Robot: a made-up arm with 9 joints. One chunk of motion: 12 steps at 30 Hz.
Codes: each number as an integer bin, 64 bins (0 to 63) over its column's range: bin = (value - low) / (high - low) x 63, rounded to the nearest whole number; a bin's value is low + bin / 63 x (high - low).
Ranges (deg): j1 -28..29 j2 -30..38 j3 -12..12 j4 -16..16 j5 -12..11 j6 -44..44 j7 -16..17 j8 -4..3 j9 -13..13
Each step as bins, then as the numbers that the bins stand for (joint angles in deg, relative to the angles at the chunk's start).
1 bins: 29 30 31 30 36 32 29 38 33
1 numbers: -1.76 2.38 -0.19 -0.76 1.14 0.70 -0.81 0.22 0.62
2 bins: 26 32 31 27 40 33 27 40 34
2 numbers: -4.48 4.54 -0.19 -2.29 2.60 2.10 -1.86 0.44 1.03
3 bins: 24 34 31 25 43 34 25 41 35
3 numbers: -6.29 6.70 -0.19 -3.30 3.70 3.49 -2.90 0.56 1.44
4 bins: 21 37 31 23 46 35 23 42 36
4 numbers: -9.00 9.94 -0.19 -4.32 4.79 4.89 -3.95 0.67 1.86
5 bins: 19 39 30 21 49 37 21 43 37
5 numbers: -10.81 12.10 -0.57 -5.33 5.89 7.68 -5.00 0.78 2.27
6 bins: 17 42 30 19 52 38 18 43 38
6 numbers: -12.62 15.33 -0.57 -6.35 6.98 9.08 -6.57 0.78 2.68
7 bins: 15 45 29 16 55 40 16 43 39
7 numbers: -14.43 18.57 -0.95 -7.87 8.08 11.87 -7.62 0.78 3.10
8 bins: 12 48 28 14 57 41 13 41 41
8 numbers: -17.14 21.81 -1.33 -8.89 8.81 13.27 -9.19 0.56 3.92
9 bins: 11 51 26 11 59 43 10 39 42
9 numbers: -18.05 25.05 -2.10 -10.41 9.54 16.06 -10.76 0.33 4.33
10 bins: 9 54 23 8 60 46 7 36 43
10 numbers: -19.86 28.29 -3.24 -11.94 9.90 20.25 -12.33 0.00 4.75
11 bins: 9 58 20 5 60 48 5 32 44
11 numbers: -19.86 32.60 -4.38 -13.46 9.90 23.05 -13.38 -0.44 5.16
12 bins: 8 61 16 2 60 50 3 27 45
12 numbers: -20.76 35.84 -5.90 -14.98 9.90 25.84 -14.43 -1.00 5.57
